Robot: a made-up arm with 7 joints. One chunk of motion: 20 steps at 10 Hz.
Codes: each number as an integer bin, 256 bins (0 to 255) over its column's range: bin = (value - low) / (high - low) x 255, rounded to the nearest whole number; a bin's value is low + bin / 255 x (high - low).
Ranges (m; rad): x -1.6..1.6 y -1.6..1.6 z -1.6..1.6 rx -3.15..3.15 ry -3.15..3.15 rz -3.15..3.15
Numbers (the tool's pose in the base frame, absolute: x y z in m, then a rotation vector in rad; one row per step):
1: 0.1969 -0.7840 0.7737 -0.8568 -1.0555 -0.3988
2: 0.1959 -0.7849 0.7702 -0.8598 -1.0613 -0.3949
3: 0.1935 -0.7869 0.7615 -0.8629 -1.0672 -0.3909
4: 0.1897 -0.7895 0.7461 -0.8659 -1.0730 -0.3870
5: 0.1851 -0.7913 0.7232 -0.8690 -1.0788 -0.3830
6: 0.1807 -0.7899 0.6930 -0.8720 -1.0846 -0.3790
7: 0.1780 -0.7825 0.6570 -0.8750 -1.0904 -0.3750
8: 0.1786 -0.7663 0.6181 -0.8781 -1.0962 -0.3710
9: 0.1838 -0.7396 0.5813 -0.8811 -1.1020 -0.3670
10: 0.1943 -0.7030 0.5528 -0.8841 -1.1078 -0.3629
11: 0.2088 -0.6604 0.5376 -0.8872 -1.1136 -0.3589
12: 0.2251 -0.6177 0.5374 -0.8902 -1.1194 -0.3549
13: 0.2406 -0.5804 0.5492 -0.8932 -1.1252 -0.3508
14: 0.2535 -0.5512 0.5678 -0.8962 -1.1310 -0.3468
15: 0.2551 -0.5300 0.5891 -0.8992 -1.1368 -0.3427
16: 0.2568 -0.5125 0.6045 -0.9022 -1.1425 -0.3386
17: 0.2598 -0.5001 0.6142 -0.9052 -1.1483 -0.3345
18: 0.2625 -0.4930 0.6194 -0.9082 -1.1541 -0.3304
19: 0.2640 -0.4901 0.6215 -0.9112 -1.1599 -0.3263
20: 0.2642 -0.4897 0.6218 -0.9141 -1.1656 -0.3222
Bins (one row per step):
1: 143 65 189 93 85 111
2: 143 65 189 93 85 112
3: 143 65 188 93 84 112
4: 143 65 187 92 84 112
5: 142 64 185 92 84 112
6: 142 65 183 92 84 112
7: 142 65 180 92 83 112
8: 142 66 177 92 83 112
9: 142 69 174 92 83 113
10: 143 71 172 92 83 113
11: 144 75 170 92 82 113
12: 145 78 170 91 82 113
13: 147 81 171 91 82 113
14: 148 84 173 91 82 113
15: 148 85 174 91 81 114
16: 148 87 176 91 81 114
17: 148 88 176 91 81 114
18: 148 88 177 91 81 114
19: 149 88 177 91 81 114
20: 149 88 177 91 80 114

